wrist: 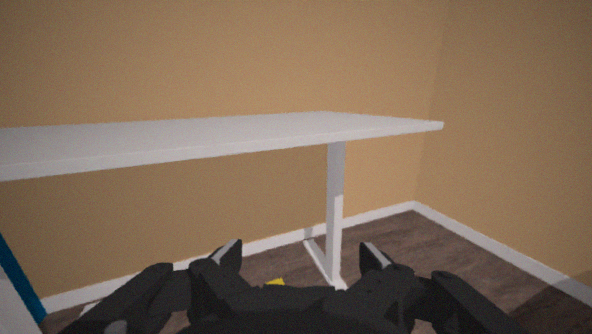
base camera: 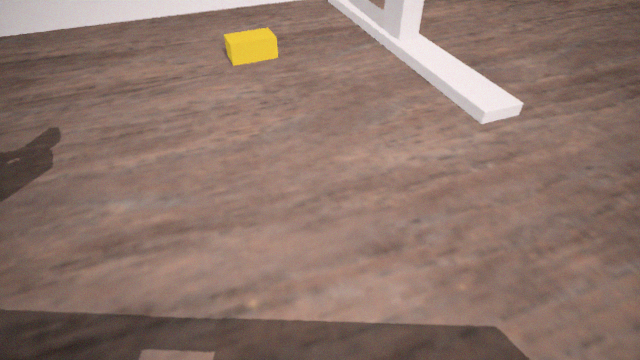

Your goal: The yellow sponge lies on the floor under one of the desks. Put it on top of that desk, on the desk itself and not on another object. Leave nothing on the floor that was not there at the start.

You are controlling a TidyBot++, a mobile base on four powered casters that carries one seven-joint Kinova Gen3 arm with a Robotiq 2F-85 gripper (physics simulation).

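Places are measured from the arm's base along level axes (x right, y ahead, z up), in metres.
Pixels of known places: gripper, fingertip midpoint: (wrist: 300, 254).
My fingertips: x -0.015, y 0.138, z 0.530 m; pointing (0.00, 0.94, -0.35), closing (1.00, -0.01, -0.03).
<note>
Ahead of a thing's pixels: the offset from my fingertips to its top centre. "spot": to the spot under its first point. Level surfaces: height alone.
The yellow sponge {dx -0.167, dy +0.754, dz -0.882 m} (base camera: 251, 47) (wrist: 275, 282) lies on the floor under the white desk, left of the desk's right foot. In the wrist view most of it is hidden behind the gripper's body. The white desk {dz +0.023 m} (wrist: 225, 134) crosses the left and middle of the wrist view, with its right end near the middle right. My gripper (wrist: 300, 254) is open and empty. In the wrist view it appears in front of the desk, its fingertips below the line of the desk's front edge, on either side of the sponge in the picture.
The desk's right foot {spot: dx +0.234, dy +0.622, dz -0.902 m} (base camera: 450, 75) runs along the floor at the upper right of the base camera view, with its leg {spot: dx +0.163, dy +0.789, dz -0.436 m} (wrist: 335, 210) rising to the top. A blue edge (wrist: 20, 280) stands at the far left. The tan wall (wrist: 250, 60) is behind the desk.
</note>
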